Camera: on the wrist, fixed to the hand. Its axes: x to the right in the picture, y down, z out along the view.
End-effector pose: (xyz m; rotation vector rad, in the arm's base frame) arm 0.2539 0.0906 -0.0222 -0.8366 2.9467 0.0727
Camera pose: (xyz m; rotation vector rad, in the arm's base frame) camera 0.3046 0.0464 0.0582 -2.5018 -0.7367 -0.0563
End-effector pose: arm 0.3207 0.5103 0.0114 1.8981 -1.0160 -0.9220
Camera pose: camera 0.3972 0.5807 -0.0020 -0.7839 -1.4973 1.3016
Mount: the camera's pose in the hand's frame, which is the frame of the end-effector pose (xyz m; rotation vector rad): -0.0269 -0.0623 -0.0799 0.1556 -0.7413 -3.0482
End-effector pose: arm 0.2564 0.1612 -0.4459 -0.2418 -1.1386 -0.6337
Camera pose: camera 0.2742 0.0816 -0.5117 -1.2182 0.7820 1.7988
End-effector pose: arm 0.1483 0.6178 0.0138 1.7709 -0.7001 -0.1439
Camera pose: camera 0.1853 0.7084 -0.0238 -0.8671 -1.6930 2.0613
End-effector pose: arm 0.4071 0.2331 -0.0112 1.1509 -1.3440 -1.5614
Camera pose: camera 0.4919 0.2441 -0.0718 -0.8460 -0.6958 0.9877
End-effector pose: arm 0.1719 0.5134 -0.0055 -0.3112 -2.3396 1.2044
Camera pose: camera 0.2375 0.5218 0.0759 2.6039 -0.4026 -0.4586
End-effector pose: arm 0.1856 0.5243 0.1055 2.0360 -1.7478 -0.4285
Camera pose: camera 0.2738 0.5675 0.1422 -1.5257 -1.7052 0.9034
